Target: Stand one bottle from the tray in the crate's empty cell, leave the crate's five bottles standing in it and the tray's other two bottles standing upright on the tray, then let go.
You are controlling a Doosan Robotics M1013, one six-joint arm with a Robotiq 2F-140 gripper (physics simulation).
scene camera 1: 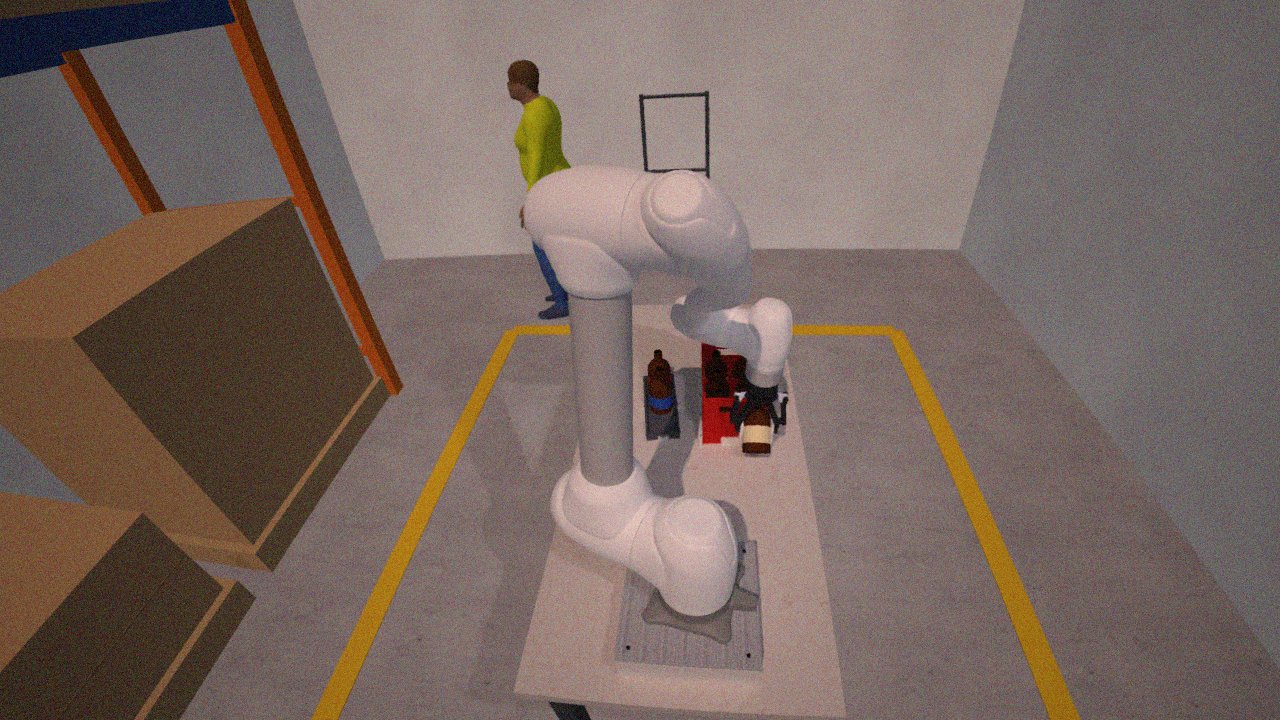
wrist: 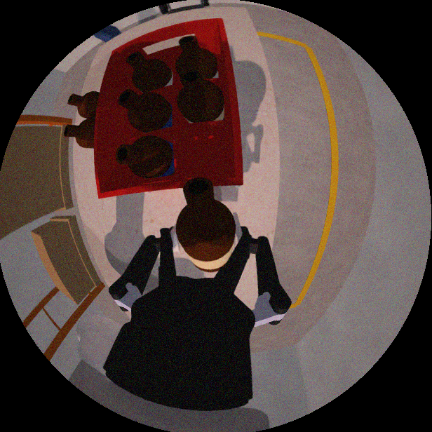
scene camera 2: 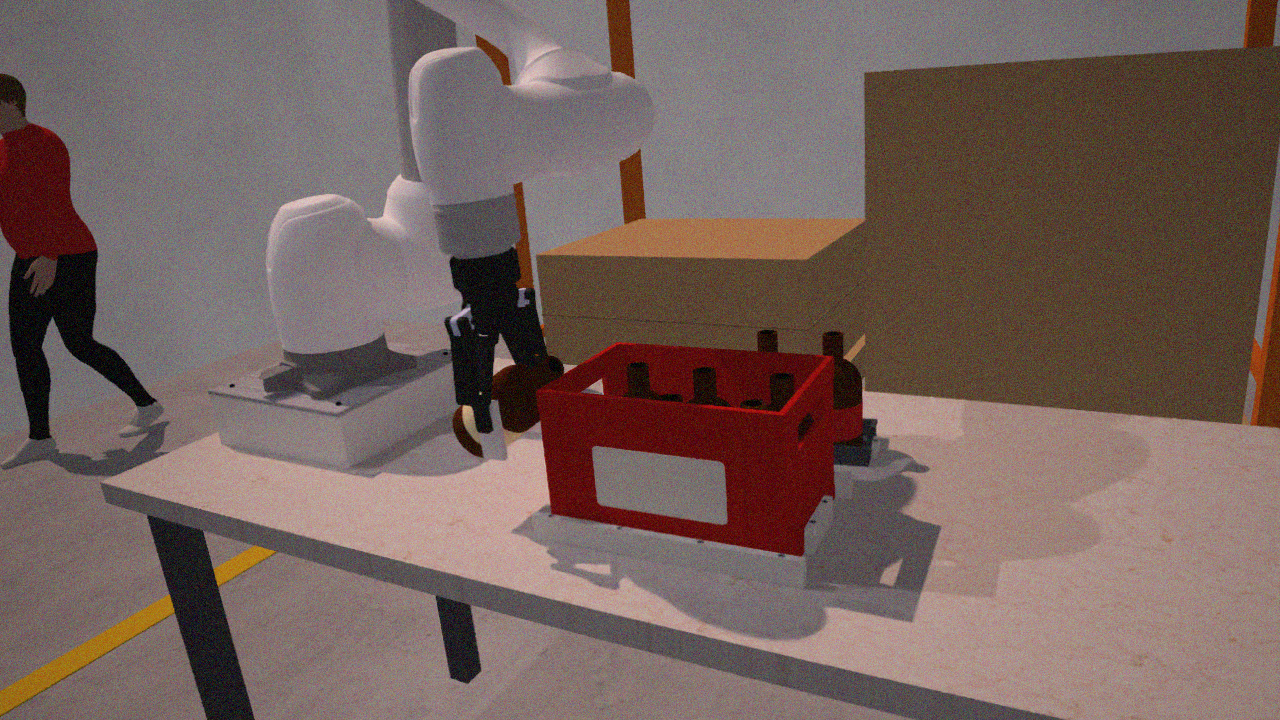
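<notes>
My gripper is shut on a brown bottle with a cream label. The bottle is strongly tilted, outside the crate on the robot-base side and above the table, its neck towards the crate. The red crate holds five standing bottles. Its empty cell is in the near right corner in the wrist view. Two upright bottles, one with a blue label and one with a red label, stand on the dark tray.
The crate stands on a pale base on the table. The tray lies beside the crate's left side in scene camera 1. Large cardboard boxes stand beyond the table. A person in yellow stands behind it; another in red shows at left.
</notes>
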